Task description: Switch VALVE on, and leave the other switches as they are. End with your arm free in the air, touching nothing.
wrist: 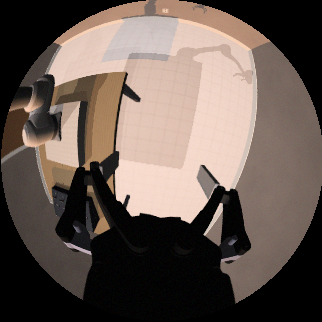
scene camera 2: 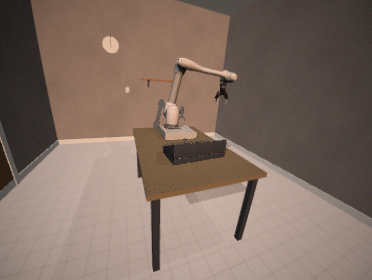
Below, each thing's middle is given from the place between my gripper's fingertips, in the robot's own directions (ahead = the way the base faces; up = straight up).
Scene:
Now: hand 680 mm to the left of the dark switch panel [scene camera 2: 184, 153], 650 mm short of it and 320 mm above it.

